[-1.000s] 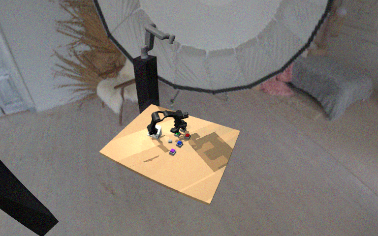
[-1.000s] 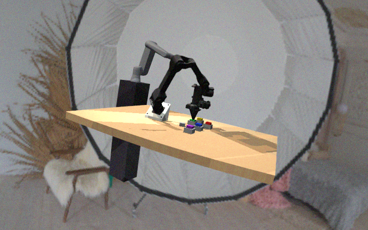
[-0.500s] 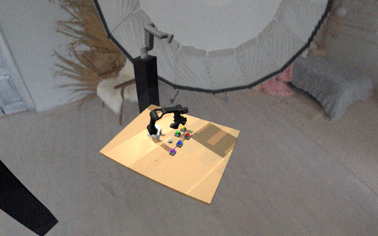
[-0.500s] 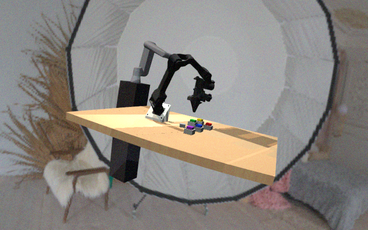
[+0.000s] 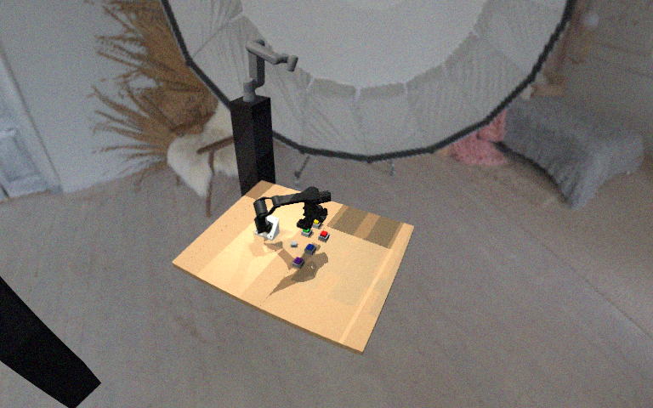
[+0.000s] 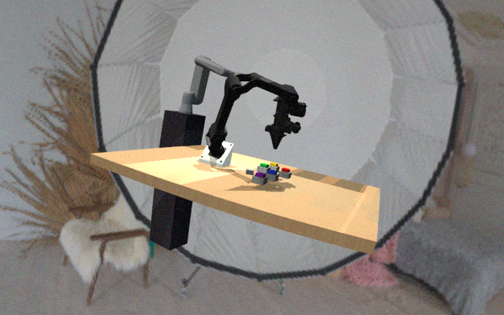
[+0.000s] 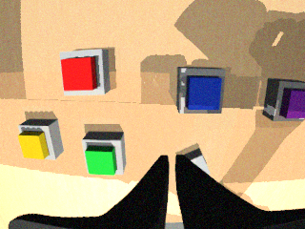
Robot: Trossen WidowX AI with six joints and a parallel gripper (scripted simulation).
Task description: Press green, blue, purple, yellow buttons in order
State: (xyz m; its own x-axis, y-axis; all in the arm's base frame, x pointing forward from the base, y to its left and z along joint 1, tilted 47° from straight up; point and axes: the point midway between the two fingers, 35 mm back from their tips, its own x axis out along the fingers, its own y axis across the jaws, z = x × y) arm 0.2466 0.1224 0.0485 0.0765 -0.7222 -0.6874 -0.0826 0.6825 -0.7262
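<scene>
Right now my gripper tip is 90 mm above the blue button, 40 mm to the left of it and 20 mm short of it. The rest, counted from my gripper tip: green button: 90 mm below, 70 mm to the left, 70 mm behind; then red button: 90 mm to the left, 90 mm below, 30 mm ahead; then small grey block: 120 mm below, 80 mm behind, 50 mm to the right.
</scene>
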